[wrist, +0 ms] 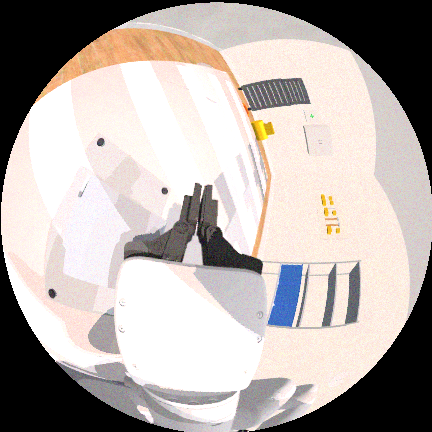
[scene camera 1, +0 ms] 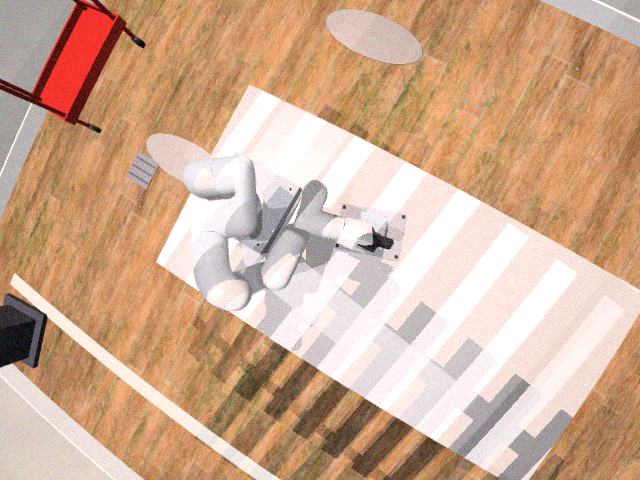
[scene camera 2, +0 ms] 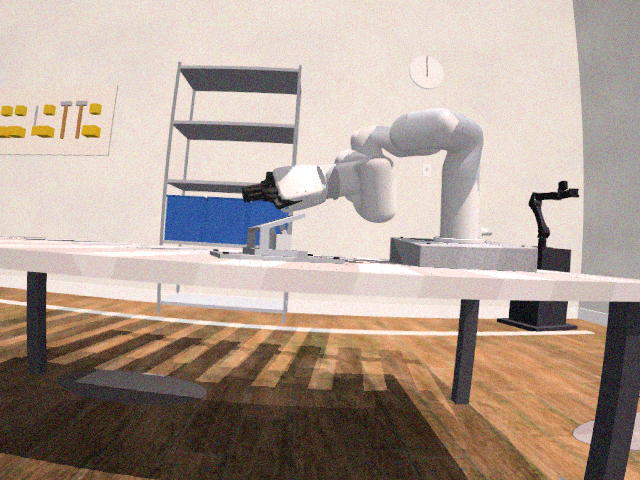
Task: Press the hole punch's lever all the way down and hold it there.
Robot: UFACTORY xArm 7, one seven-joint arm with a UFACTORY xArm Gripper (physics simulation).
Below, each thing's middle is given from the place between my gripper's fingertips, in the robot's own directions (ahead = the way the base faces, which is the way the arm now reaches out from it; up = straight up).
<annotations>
I see my gripper 70 mm past the lever (wrist: 104, 220), 60 mm above it and 30 mm to the right of it. The rest, counted from my hand: base plate (scene camera 2: 220, 254): 120 mm below, 70 mm behind, 30 mm to the left.
</annotations>
